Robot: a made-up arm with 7 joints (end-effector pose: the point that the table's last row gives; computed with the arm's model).
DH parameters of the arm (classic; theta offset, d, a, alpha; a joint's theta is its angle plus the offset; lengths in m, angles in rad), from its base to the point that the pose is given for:
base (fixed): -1.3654 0 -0.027 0
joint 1: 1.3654 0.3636 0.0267 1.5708
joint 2: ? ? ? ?
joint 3: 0 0.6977 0.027 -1.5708
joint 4: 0 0.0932 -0.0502 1.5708
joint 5: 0 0.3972 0.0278 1.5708
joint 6: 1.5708 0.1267 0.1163 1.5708
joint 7: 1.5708 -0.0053 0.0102 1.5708
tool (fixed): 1.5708 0.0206 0 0
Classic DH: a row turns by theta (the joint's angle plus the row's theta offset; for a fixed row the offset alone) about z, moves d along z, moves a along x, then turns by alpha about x.
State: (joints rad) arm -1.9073 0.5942 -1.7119 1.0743 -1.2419 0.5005 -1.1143
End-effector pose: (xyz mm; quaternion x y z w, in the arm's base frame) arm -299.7 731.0 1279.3 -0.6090 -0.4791 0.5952 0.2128
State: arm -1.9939 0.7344 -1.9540 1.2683 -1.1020 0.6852 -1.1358
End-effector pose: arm -215.1 917.3 1052.6 -0.6453 -0.3935 0.6395 0.1405
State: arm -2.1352 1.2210 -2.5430 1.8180 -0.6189 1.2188 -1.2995
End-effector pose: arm 76.4 969.1 257.2 0.5634 0.0123 -0.8261 0.0080
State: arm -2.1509 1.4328 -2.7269 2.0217 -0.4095 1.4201 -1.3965
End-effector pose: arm 111.1 803.5 18.8 0.5108 -0.1573 -0.8445 0.0328
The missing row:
joint 2: 0 0.1041 -0.0193 -1.5708
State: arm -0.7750 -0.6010 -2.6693 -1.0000 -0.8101 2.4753 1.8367
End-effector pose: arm 494.8 -417.6 796.8 -0.6322 0.5300 0.0471 0.5632
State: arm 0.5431 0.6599 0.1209 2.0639 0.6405 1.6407 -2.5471
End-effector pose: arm 24.6 -66.5 1031.6 -0.7723 -0.3082 0.0771 0.5500
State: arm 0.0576 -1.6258 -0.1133 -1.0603 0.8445 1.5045 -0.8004
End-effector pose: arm 909.7 -54.5 680.1 -0.0278 -0.4600 0.0862 0.8833
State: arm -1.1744 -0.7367 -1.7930 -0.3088 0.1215 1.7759 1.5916
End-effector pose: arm 342.7 -567.6 1143.7 -0.3125 -0.2251 -0.3182 0.8662
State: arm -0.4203 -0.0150 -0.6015 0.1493 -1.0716 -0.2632 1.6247
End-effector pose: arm -69.6 -45.6 1579.7 0.4247 -0.5218 -0.6946 0.2549
